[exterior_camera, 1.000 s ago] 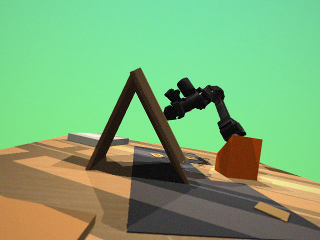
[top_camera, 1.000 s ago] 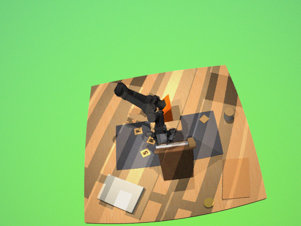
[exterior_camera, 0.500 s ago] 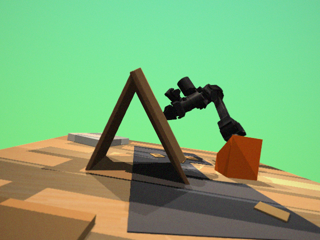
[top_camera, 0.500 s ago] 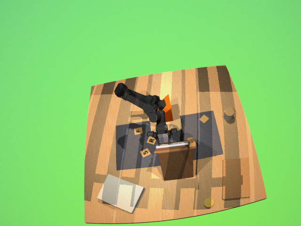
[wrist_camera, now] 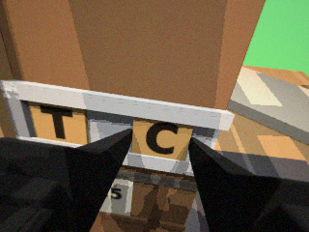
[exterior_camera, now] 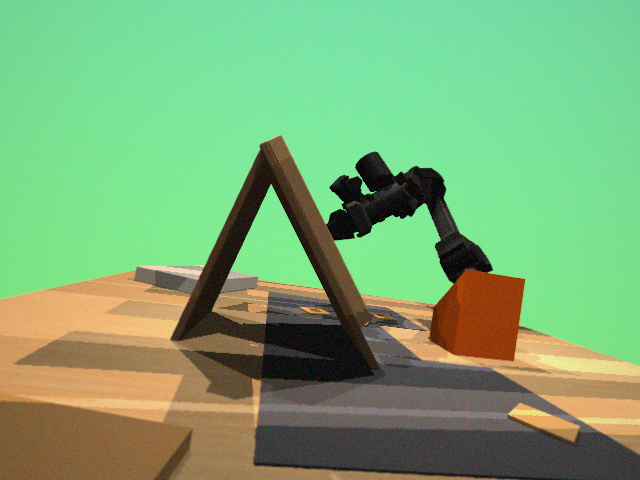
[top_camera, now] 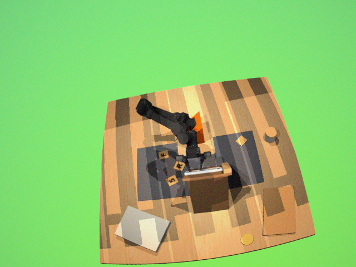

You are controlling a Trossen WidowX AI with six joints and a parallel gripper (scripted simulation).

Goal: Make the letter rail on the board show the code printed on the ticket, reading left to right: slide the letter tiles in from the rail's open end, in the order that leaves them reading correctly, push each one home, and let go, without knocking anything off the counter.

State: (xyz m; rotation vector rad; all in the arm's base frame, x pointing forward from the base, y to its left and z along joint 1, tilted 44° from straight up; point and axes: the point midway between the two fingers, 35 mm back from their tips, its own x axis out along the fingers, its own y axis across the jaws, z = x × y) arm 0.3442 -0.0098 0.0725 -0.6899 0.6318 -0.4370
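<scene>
Now: the white ticket 4 cm behind my gripper tip, 7 cm to the left of it and 8 cm below it. The rest, counted from my gripper tip: dark mat 16 cm behind, 3 cm to the left, 17 cm below; then flat tan slab 33 cm ahead, 41 cm to the left, 16 cm below.
</scene>
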